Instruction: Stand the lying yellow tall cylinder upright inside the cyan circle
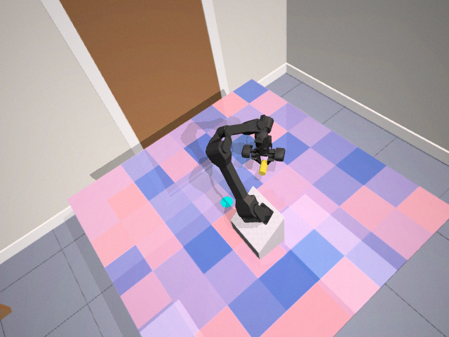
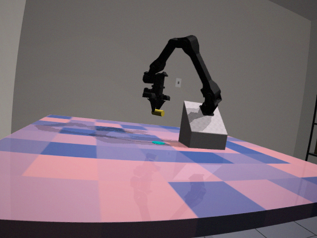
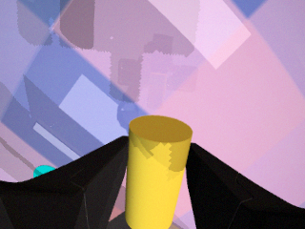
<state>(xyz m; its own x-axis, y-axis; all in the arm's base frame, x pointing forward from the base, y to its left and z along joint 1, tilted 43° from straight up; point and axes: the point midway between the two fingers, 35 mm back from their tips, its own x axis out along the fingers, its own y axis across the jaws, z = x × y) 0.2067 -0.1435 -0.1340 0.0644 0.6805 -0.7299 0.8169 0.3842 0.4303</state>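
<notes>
Right now my gripper tip is 22 cm to the right of the cyan circle, 13 cm above it and 4 cm short of it. From my gripper tip the other things lie so: yellow tall cylinder (2 cm to the left, 1 cm behind).
</notes>
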